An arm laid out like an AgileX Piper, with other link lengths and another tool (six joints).
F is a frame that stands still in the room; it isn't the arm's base.
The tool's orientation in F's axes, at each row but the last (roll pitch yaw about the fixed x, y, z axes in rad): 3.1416, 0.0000, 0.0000; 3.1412, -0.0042, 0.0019; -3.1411, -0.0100, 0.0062; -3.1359, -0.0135, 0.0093
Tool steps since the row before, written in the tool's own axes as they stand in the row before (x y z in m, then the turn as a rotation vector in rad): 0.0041, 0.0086, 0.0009, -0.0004, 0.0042, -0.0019; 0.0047, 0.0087, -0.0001, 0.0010, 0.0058, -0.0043; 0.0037, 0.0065, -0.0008, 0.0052, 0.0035, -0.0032; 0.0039, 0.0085, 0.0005, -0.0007, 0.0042, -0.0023
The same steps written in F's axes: 0.0041, -0.0086, -0.0009, -0.0004, -0.0042, 0.0019; 0.0047, -0.0087, 0.0001, 0.0010, -0.0058, 0.0043; 0.0037, -0.0065, 0.0008, 0.0052, -0.0035, 0.0033; 0.0040, -0.0085, -0.0005, -0.0007, -0.0042, 0.0023
